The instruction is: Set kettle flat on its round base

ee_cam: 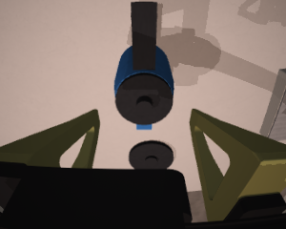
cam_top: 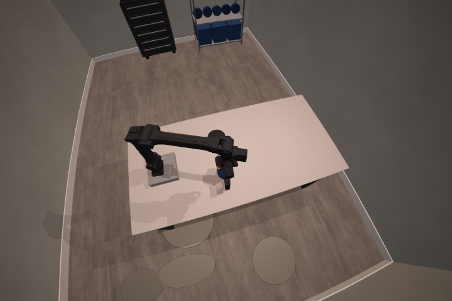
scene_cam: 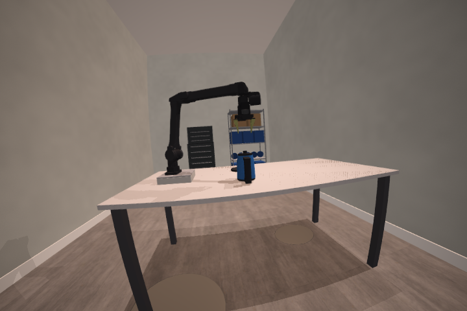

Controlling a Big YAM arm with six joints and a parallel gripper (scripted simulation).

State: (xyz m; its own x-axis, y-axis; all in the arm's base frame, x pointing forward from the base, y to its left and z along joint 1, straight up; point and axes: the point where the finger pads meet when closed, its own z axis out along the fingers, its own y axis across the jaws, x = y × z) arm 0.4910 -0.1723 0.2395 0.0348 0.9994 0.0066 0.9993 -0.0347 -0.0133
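Right now the blue kettle is 200 mm below my hand and 30 mm to the left of it. The rest, counted from my hand: round black base (370 mm to the left, 280 mm below, 10 mm behind).
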